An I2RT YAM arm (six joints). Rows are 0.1 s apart.
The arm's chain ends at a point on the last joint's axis. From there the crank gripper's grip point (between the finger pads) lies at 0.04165 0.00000 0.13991 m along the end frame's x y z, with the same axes.
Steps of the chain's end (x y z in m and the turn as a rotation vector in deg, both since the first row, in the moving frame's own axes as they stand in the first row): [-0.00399, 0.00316, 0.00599, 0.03, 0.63, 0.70]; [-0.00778, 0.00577, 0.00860, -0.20, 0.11, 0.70]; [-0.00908, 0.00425, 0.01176, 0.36, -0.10, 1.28]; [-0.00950, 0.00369, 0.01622, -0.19, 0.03, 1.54]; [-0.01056, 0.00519, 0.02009, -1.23, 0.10, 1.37]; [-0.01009, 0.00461, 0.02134, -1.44, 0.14, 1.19]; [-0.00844, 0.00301, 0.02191, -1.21, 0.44, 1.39]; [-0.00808, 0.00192, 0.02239, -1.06, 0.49, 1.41]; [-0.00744, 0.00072, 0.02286, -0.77, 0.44, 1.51]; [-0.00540, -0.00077, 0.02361, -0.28, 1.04, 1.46]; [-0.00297, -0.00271, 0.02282, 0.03, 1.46, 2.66]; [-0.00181, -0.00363, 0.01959, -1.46, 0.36, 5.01]
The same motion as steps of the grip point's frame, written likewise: [-0.00246, 0.00361, 0.00552, 0.03, 0.63, 0.70]; [-0.00752, 0.00677, 0.00852, -0.20, 0.11, 0.70]; [-0.00932, 0.00430, 0.01183, 0.36, -0.10, 1.28]; [-0.00945, 0.00527, 0.01620, -0.19, 0.03, 1.54]; [-0.01036, 0.00919, 0.01997, -1.23, 0.10, 1.37]; [-0.00979, 0.00899, 0.02118, -1.44, 0.14, 1.19]; [-0.00742, 0.00698, 0.02154, -1.21, 0.44, 1.39]; [-0.00693, 0.00554, 0.02200, -1.06, 0.49, 1.41]; [-0.00641, 0.00371, 0.02252, -0.77, 0.44, 1.51]; [-0.00289, 0.00101, 0.02283, -0.28, 1.04, 1.46]; [0.00054, -0.00077, 0.02171, 0.03, 1.46, 2.66]; [-0.00125, 0.00360, 0.01923, -1.46, 0.36, 5.01]
